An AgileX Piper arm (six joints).
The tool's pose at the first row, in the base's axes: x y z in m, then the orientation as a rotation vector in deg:
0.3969 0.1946 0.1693 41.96 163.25 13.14
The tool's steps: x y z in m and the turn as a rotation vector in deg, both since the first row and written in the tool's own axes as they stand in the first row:
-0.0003 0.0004 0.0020 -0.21 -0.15 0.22
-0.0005 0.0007 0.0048 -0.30 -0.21 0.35
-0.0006 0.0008 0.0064 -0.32 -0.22 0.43
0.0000 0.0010 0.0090 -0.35 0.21 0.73
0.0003 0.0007 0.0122 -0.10 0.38 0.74
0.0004 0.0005 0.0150 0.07 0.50 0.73
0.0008 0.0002 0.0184 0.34 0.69 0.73
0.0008 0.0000 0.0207 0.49 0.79 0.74
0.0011 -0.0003 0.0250 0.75 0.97 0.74
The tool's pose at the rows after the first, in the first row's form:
0.3978 0.1950 0.1675 42.22 162.97 13.40
0.3987 0.1954 0.1649 42.39 162.85 13.52
0.3992 0.1956 0.1633 42.50 162.81 13.56
0.3994 0.1964 0.1608 42.96 163.11 13.83
0.3997 0.1966 0.1576 43.04 163.35 13.55
0.4001 0.1968 0.1548 43.07 163.52 13.36
0.4004 0.1970 0.1514 43.14 163.78 13.06
0.4008 0.1971 0.1491 43.20 163.92 12.90
0.4013 0.1974 0.1448 43.27 164.18 12.61

